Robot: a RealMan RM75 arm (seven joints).
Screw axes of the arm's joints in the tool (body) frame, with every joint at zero. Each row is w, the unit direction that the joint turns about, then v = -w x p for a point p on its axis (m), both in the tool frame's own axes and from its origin. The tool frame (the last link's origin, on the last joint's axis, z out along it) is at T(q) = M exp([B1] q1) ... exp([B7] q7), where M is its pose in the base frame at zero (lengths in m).
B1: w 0 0 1 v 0 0 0
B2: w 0 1 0 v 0.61 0 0
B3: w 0 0 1 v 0 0 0
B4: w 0 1 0 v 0.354 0 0
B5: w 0 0 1 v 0 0 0
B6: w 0 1 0 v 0.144 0 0
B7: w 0 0 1 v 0 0 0
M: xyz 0 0 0.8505 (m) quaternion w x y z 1 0 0 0
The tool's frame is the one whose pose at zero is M.
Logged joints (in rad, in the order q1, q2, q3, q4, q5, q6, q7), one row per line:
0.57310, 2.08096, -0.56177, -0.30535, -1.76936, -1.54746, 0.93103
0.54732, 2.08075, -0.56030, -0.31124, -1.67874, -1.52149, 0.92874
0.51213, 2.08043, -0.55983, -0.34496, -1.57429, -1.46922, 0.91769
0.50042, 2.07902, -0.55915, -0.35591, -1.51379, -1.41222, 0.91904
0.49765, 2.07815, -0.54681, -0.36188, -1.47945, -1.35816, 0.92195
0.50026, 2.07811, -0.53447, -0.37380, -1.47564, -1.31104, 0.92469
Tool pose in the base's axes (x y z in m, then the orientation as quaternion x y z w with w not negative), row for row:
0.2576, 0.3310, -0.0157, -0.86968, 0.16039, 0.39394, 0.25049
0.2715, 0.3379, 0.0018, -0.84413, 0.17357, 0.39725, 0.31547
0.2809, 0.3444, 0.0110, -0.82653, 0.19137, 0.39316, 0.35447
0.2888, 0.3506, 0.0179, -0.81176, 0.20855, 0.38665, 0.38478
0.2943, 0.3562, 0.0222, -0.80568, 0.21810, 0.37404, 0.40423
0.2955, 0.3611, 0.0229, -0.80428, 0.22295, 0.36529, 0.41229
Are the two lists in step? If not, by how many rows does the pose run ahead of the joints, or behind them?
The pose runs 1 row ahead of the joints: the pose in row i belongs to the joints in row i + 1.
